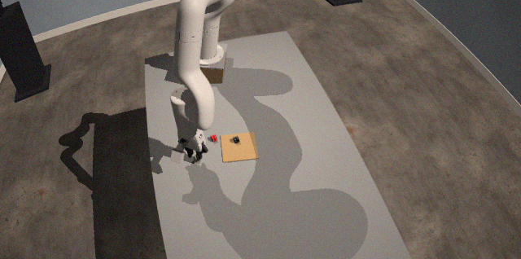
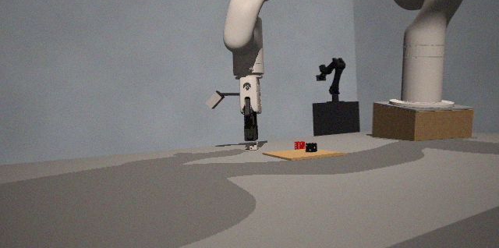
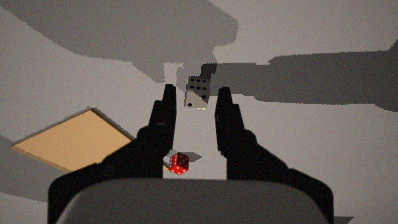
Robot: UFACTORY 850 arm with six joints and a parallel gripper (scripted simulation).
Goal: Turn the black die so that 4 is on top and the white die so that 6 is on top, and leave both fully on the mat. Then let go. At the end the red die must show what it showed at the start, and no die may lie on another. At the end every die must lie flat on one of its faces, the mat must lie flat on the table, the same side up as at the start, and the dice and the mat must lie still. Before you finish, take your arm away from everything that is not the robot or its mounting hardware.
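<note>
Right now my hand is 4 cm above the white die. Round my hand: tan mat 19 cm to the left, 4 cm below; red die 8 cm behind, 11 cm to the left, 4 cm below; black die 3 cm behind, 19 cm to the left, 3 cm below.
</note>
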